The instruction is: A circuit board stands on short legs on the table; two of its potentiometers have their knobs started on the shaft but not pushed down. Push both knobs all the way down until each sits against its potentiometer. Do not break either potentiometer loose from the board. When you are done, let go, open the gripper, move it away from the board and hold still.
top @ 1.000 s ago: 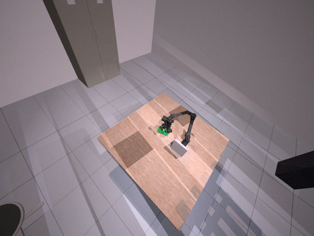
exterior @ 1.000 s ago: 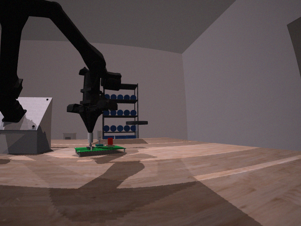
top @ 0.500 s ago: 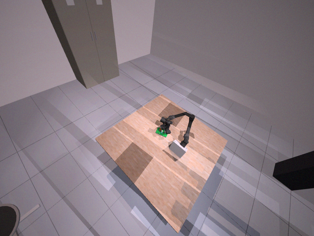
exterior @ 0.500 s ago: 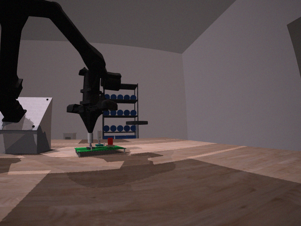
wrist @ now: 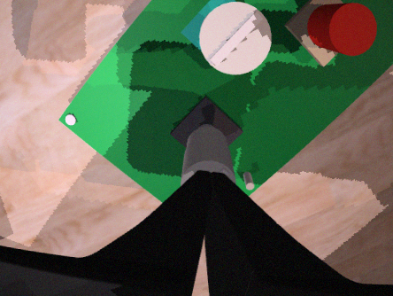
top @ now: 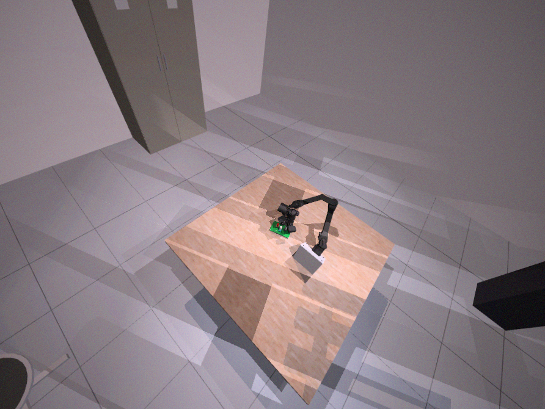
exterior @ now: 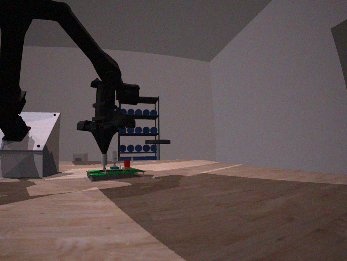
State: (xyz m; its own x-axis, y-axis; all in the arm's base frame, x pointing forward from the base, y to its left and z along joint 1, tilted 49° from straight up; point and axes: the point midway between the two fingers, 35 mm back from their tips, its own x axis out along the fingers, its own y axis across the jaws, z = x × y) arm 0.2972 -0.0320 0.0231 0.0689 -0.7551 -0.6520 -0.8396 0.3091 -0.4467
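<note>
The knob is 1 cm below my gripper tip.
</note>
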